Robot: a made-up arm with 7 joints. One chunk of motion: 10 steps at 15 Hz.
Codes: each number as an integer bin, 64 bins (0 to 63) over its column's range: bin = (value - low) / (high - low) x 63, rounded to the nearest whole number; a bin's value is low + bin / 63 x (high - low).
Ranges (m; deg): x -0.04..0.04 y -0.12..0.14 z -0.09..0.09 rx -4..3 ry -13..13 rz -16..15
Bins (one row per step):
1: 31 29 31 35 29 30
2: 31 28 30 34 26 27
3: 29 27 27 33 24 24
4: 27 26 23 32 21 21
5: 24 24 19 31 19 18
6: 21 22 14 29 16 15
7: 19 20 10 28 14 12
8: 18 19 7 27 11 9
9: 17 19 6 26 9 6
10: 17 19 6 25 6 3
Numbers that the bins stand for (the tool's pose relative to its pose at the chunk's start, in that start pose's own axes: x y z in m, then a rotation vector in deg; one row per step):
1: -0.0006 -0.0003 -0.0014 -0.11 -1.03 -1.24
2: -0.0006 -0.0044 -0.0043 -0.22 -2.27 -2.71
3: -0.0032 -0.0086 -0.0129 -0.33 -3.10 -4.19
4: -0.0057 -0.0127 -0.0243 -0.44 -4.33 -5.67
5: -0.0095 -0.0210 -0.0357 -0.56 -5.16 -7.14
6: -0.0133 -0.0292 -0.0500 -0.78 -6.40 -8.62
7: -0.0159 -0.0375 -0.0614 -0.89 -7.22 -10.10
8: -0.0171 -0.0416 -0.0700 -1.00 -8.46 -11.57
9: -0.0184 -0.0416 -0.0729 -1.11 -9.29 -13.05
10: -0.0184 -0.0416 -0.0729 -1.22 -10.52 -14.52

